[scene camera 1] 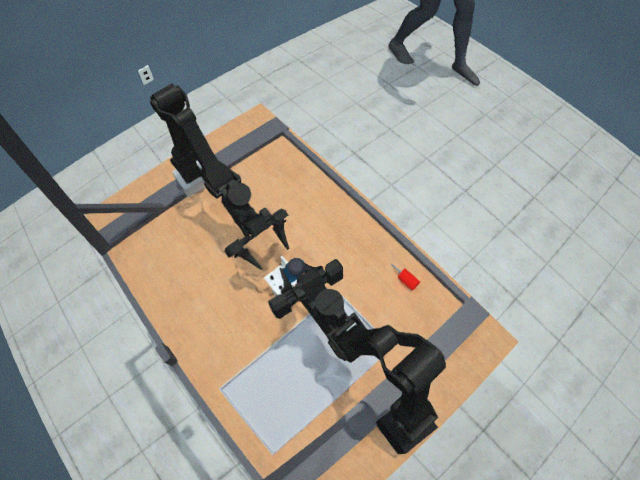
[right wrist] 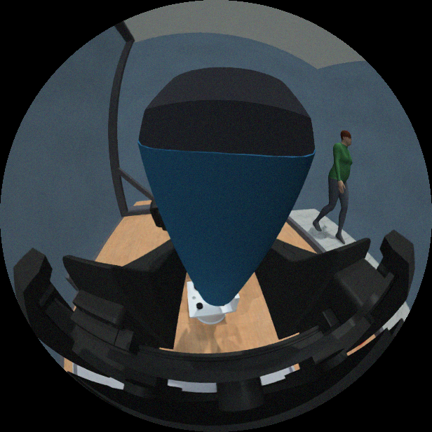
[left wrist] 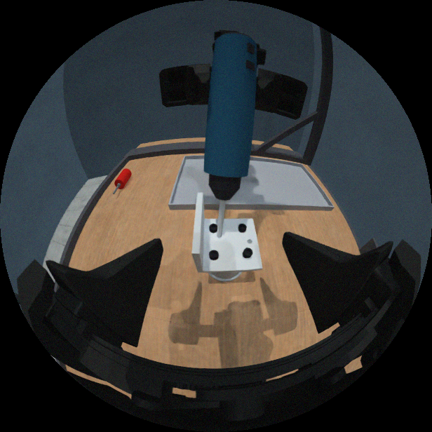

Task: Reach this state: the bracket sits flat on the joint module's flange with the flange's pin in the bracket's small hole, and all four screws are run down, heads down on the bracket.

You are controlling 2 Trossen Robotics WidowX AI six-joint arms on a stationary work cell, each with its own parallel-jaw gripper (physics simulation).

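Frame: origin at the left arm's base, x right, y ahead, z up, level; metres.
Where they show: left gripper, fingertip midpoint: (scene camera 1: 275, 259); left arm's base, link origin: (scene camera 1: 191, 173); right arm's base, link origin: (scene camera 1: 409, 423).
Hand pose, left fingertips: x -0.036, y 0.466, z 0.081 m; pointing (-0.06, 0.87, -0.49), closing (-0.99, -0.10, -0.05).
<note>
Each offset is from my left fingertips to the top centre of the thing.
A white L-shaped bracket (scene camera 1: 275, 283) (left wrist: 231, 245) (right wrist: 212, 311) sits flat on the round joint module (left wrist: 225, 276) (right wrist: 211, 320), most of which is hidden. Four black screw heads (left wrist: 213, 228) (left wrist: 242, 228) (left wrist: 214, 255) (left wrist: 247, 253) show on the bracket; how deep they sit is unclear. A small grey spot (left wrist: 250, 241) marks the small hole. My right gripper (left wrist: 232, 88) (right wrist: 217, 235) is shut on the blue power screwdriver (left wrist: 230, 110) (right wrist: 225, 200); its bit (left wrist: 221, 220) points down at the bracket between the screws, beside the upright wall. My left gripper (scene camera 1: 274, 258) (left wrist: 223, 242) is open and empty near the bracket.
A grey tray {dx +0.092, dy +0.264, dz -0.107 m} (scene camera 1: 258, 392) (left wrist: 295, 185) lies beyond the bracket in the left wrist view. A red-handled screwdriver {dx -0.289, dy +0.214, dz -0.089 m} (scene camera 1: 408, 279) (left wrist: 123, 179) lies on the wooden table near the frame rail (scene camera 1: 382, 217). A person (right wrist: 340, 165) walks on the floor outside the table.
</note>
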